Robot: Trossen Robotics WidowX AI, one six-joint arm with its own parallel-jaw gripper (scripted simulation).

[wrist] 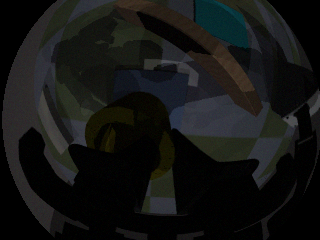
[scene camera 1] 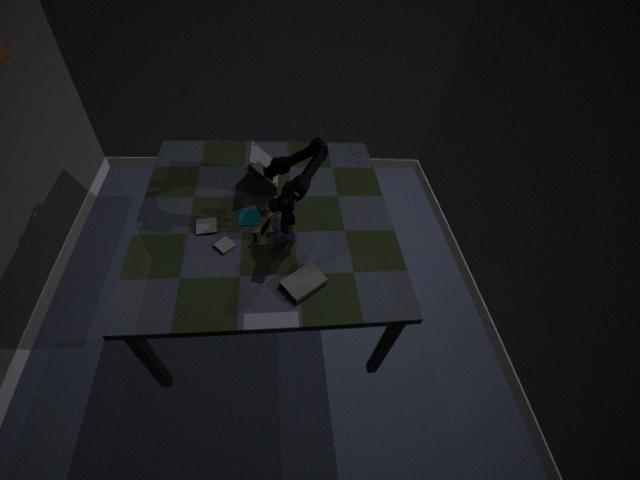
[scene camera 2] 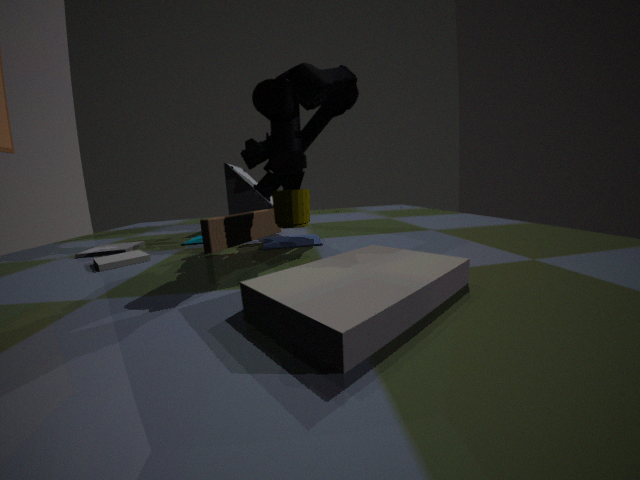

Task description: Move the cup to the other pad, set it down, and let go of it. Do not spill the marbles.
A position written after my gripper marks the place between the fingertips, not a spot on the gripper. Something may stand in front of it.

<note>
In view: my gripper (wrist: 165, 132), a grey box (scene camera 2: 342, 309), a blue pad (wrist: 171, 87) and a wooden block (scene camera 2: 218, 233).
The grey box is seen too in scene camera 1 (scene camera 1: 307, 279).
</note>
